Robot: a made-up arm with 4 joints.
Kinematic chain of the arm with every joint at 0, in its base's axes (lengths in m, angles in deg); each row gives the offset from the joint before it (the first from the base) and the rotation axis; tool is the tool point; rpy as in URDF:
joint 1: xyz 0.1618 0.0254 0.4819 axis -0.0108 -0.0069 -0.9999
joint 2: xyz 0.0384 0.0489 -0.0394 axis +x
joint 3: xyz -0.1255 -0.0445 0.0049 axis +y
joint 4: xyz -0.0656 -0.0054 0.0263 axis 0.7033 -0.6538 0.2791
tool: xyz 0.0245 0.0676 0.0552 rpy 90 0 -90
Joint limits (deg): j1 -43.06..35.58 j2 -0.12..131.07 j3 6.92..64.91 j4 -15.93..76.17
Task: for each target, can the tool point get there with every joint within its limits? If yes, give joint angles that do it. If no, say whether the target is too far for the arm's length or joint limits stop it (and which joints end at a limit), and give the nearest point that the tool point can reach.
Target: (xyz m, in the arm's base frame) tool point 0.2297 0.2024 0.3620
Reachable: no: joint limits stop it (at a limit: joint 1, joint 2, joint 3, joint 4) | nearest point 0.1696 0.1099 0.4976 | short by 0.175 m
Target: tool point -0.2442 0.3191 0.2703
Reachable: no: too far | nearest point 0.0042 0.1362 0.3198 | short by 0.312 m
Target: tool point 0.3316 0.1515 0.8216
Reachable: no: too far | nearest point 0.1500 0.0676 0.5777 | short by 0.315 m
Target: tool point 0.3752 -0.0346 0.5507
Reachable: no: joint limits stop it (at a limit: joint 1, joint 3) | nearest point 0.1971 -0.0643 0.5058 | short by 0.186 m
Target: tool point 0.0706 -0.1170 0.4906
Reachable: yes | joints -31.50 58.90 11.68 44.55
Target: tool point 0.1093 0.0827 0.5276
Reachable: yes | joints 25.34 26.80 36.17 -6.52
